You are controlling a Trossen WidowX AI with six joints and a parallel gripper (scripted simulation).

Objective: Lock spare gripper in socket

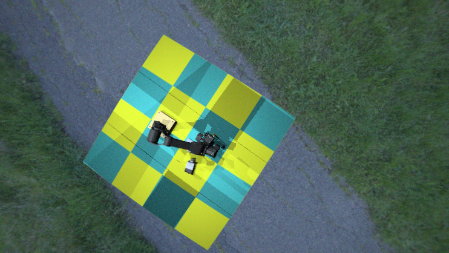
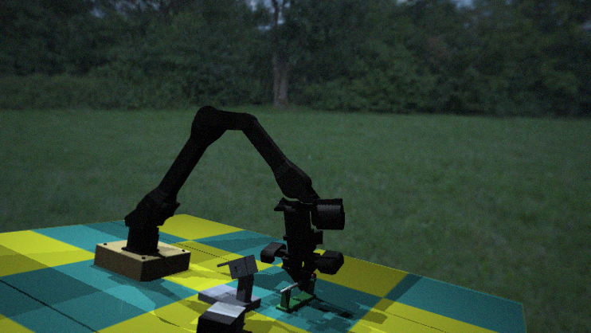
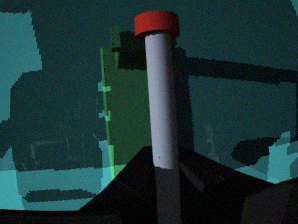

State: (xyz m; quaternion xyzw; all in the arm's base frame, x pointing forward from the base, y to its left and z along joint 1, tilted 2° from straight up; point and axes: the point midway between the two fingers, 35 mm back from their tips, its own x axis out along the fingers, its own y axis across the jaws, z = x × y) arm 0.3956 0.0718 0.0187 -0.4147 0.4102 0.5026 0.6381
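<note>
My gripper tip is now 2 cm to the left of the green cradle and 1 cm past it. Also, from my gripper tip: socket: 12 cm to the right, 12 cm behind, 3 cm above; spare gripper: 25 cm to the right, 7 cm behind.
</note>
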